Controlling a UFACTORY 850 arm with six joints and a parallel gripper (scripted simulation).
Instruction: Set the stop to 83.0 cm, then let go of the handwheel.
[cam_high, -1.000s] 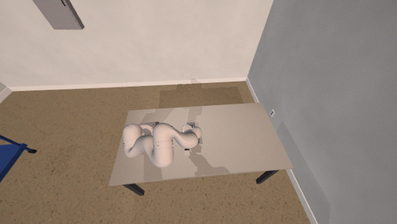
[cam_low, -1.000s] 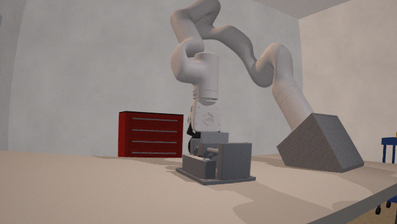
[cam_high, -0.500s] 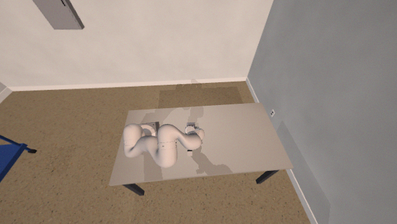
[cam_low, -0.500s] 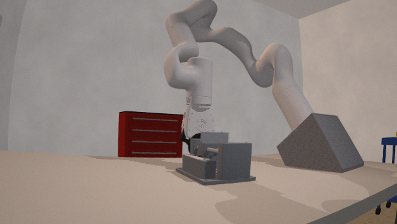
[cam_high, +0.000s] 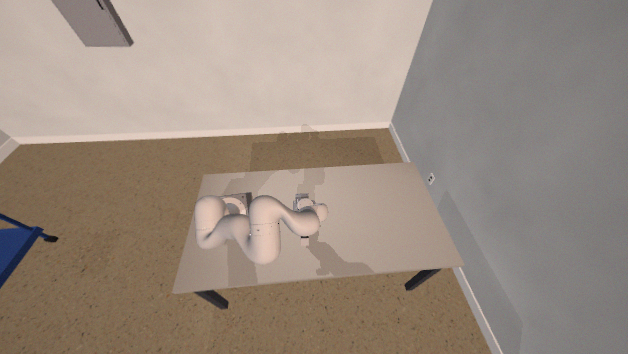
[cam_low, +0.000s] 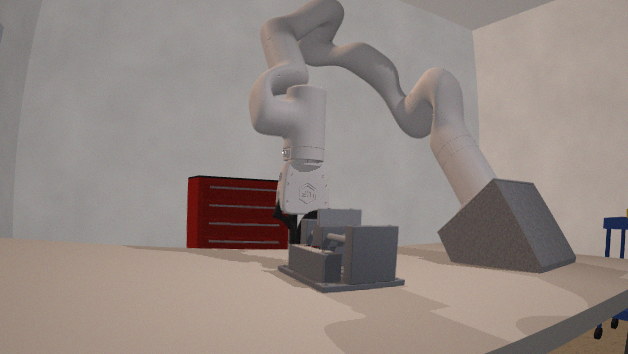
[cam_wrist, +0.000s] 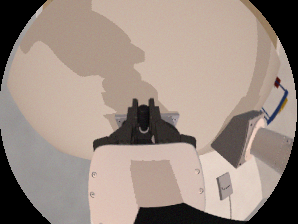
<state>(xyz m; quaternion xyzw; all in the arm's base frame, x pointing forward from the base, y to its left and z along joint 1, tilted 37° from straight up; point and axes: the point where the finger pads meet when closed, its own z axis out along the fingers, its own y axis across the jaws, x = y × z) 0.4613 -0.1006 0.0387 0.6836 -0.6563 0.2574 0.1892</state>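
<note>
My gripper is now 2 cm to the right of the handwheel and 1 cm past it.
</note>
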